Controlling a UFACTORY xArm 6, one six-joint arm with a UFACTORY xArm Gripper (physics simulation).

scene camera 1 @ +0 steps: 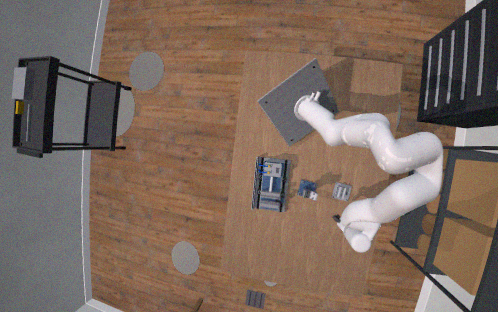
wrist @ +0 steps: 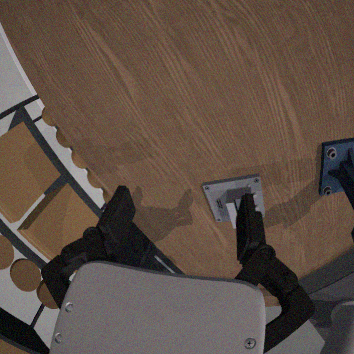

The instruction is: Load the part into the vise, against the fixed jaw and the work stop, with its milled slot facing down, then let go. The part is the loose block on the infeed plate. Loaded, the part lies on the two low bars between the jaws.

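Frame: origin at the arm's base, x ahead, y left, z up, level; millimetres.
Where they show: gripper, fingertip midpoint: (wrist: 183, 202); arm's base at its link origin: (scene camera 1: 306, 107) (wrist: 349, 313).
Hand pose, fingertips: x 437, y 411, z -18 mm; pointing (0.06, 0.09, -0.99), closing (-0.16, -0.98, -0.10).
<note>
Each offset is from my fingertips to the top centre of the thing. "spot": to the spot under its first point.
The part, a grey block @(dz -93, dx -121, dy -46 mm) (scene camera 1: 343, 191) (wrist: 231, 212) with light strips on each side of its slot, stands on the grey infeed plate @(dz -123, dx -123, dy -36 mm) (scene camera 1: 336, 186) (wrist: 213, 191); its slot appears to face up. My gripper (scene camera 1: 337, 219) (wrist: 183, 202) is open and empty. In the wrist view its right finger overlaps and partly hides the block, while its left finger is over the table left of the plate. In the scene view most of the gripper is hidden by the arm, near the plate's lower edge. The blue and grey vise @(dz -32, dx +5, dy -412 mm) (scene camera 1: 270, 193) lies left of the plate; its jaw details are too small to tell.
A small blue fixture @(spot: dz -91, dx -66, dy -235 mm) (scene camera 1: 305, 187) (wrist: 325, 175) with a light piece stands between the vise and the infeed plate. A large grey slab (scene camera 1: 285, 102) lies at the table's upper part, with a second white arm portion (scene camera 1: 320, 116) over it. A dark frame (wrist: 47, 150) borders the wrist view's left.
</note>
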